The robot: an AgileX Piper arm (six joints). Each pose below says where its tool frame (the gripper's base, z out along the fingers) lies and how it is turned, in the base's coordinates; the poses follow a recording.
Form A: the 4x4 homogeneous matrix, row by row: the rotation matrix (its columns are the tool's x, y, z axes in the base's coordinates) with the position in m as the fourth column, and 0 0 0 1 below. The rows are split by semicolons.
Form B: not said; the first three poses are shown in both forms.
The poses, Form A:
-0.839 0.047 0.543 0.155; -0.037 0.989 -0.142 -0.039; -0.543 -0.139 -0.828 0.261; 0 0 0 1
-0.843 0.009 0.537 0.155; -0.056 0.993 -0.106 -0.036; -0.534 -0.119 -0.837 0.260; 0 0 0 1
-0.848 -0.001 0.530 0.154; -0.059 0.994 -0.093 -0.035; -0.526 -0.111 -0.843 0.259; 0 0 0 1
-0.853 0.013 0.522 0.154; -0.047 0.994 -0.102 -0.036; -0.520 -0.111 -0.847 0.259; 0 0 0 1
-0.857 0.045 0.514 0.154; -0.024 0.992 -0.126 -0.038; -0.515 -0.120 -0.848 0.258; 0 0 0 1
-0.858 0.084 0.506 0.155; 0.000 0.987 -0.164 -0.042; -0.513 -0.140 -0.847 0.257; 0 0 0 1
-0.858 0.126 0.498 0.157; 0.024 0.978 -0.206 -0.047; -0.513 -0.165 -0.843 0.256; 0 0 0 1
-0.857 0.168 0.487 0.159; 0.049 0.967 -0.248 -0.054; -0.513 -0.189 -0.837 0.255; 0 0 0 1
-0.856 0.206 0.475 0.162; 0.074 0.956 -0.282 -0.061; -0.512 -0.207 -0.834 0.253; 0 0 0 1
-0.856 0.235 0.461 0.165; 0.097 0.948 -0.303 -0.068; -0.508 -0.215 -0.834 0.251; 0 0 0 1
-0.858 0.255 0.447 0.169; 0.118 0.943 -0.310 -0.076; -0.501 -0.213 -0.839 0.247; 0 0 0 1
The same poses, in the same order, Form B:
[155 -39 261 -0.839 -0.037 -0.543 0.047 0.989 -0.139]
[155 -36 260 -0.843 -0.056 -0.534 0.009 0.993 -0.119]
[154 -35 259 -0.848 -0.059 -0.526 -0.001 0.994 -0.111]
[154 -36 259 -0.853 -0.047 -0.520 0.013 0.994 -0.111]
[154 -38 258 -0.857 -0.024 -0.515 0.045 0.992 -0.120]
[155 -42 257 -0.858 0.000 -0.513 0.084 0.987 -0.140]
[157 -47 256 -0.858 0.024 -0.513 0.126 0.978 -0.165]
[159 -54 255 -0.857 0.049 -0.513 0.168 0.967 -0.189]
[162 -61 253 -0.856 0.074 -0.512 0.206 0.956 -0.207]
[165 -68 251 -0.856 0.097 -0.508 0.235 0.948 -0.215]
[169 -76 247 -0.858 0.118 -0.501 0.255 0.943 -0.213]

